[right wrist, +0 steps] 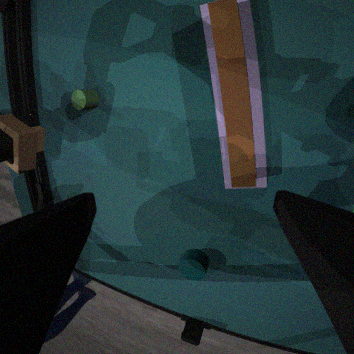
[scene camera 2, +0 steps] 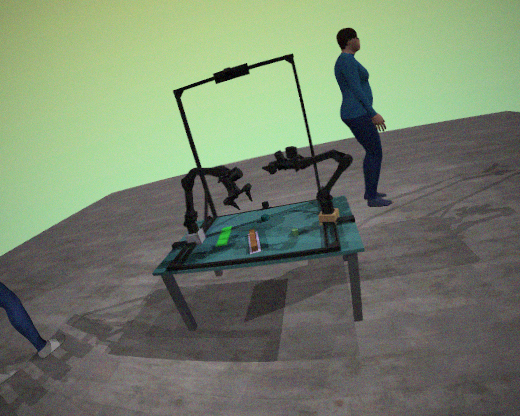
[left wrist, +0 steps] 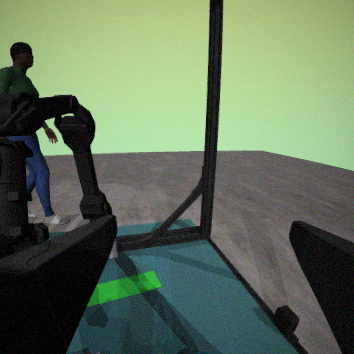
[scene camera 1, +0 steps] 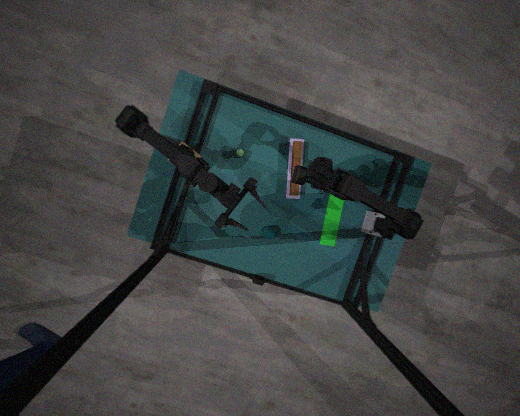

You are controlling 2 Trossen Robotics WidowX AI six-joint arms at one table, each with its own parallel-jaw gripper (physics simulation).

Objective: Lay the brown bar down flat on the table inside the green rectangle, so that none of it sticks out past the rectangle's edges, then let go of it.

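Where they show: left gripper, between the fingertips: (scene camera 2: 265,165) (left wrist: 203,226) (scene camera 1: 257,219); right gripper, between the fingertips: (right wrist: 185,200) (scene camera 2: 245,205); left arm's base, origin of its link: (right wrist: 4,145) (scene camera 2: 328,211); right arm's base, origin of its link: (scene camera 2: 193,231) (scene camera 1: 381,225).
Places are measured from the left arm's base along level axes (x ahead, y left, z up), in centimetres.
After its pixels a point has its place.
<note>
The brown bar (scene camera 1: 297,155) {z -3.3, x 36.6, y 31.2 cm} (scene camera 2: 253,241) {z -3.3, x 36.3, y 31.2 cm} (right wrist: 235,90) {z -3.3, x 39.4, y 27.4 cm} lies lengthwise within a narrow lilac-edged holder (scene camera 1: 289,172) (right wrist: 257,110) on the table. The green rectangle (scene camera 1: 332,220) {z -6.5, x 68.3, y 19.1 cm} (scene camera 2: 224,236) {z -6.5, x 66.5, y 21.8 cm} (left wrist: 127,288) {z -6.5, x 68.4, y 16.1 cm} is a bare strip on the table, to the right of the bar in scene camera 1. My right gripper (scene camera 1: 298,175) {z 15.4, x 41.5, y 22.0 cm} (scene camera 2: 244,203) {z 15.4, x 41.5, y 22.0 cm} (right wrist: 185,200) {z 15.4, x 41.5, y 22.0 cm} is open and empty, pointing down above the table and hiding part of the bar in scene camera 1. My left gripper (scene camera 1: 257,218) {z 32.5, x 35.0, y 0.0 cm} (scene camera 2: 269,168) {z 32.5, x 35.0, y 0.0 cm} (left wrist: 203,226) {z 32.5, x 35.0, y 0.0 cm} is open and empty, high above the table. The rectangle's far end is partly hidden by my left finger in the left wrist view.
A small green cylinder (scene camera 1: 240,152) {z -3.2, x 16.4, y 16.6 cm} (scene camera 2: 295,232) {z -4.4, x 15.5, y 17.8 cm} (right wrist: 85,99) {z -3.4, x 17.9, y 16.9 cm} stands left of the holder in scene camera 1. A dark teal round object (scene camera 1: 270,230) {z -3.6, x 47.8, y -1.9 cm} (scene camera 2: 265,218) {z -4.6, x 46.0, y -1.1 cm} (right wrist: 194,264) {z -3.5, x 47.5, y -1.6 cm} sits near one long table edge. Black rails and a tall frame post (left wrist: 212,125) {z 37.3, x 96.6, y -7.6 cm} border the table.
</note>
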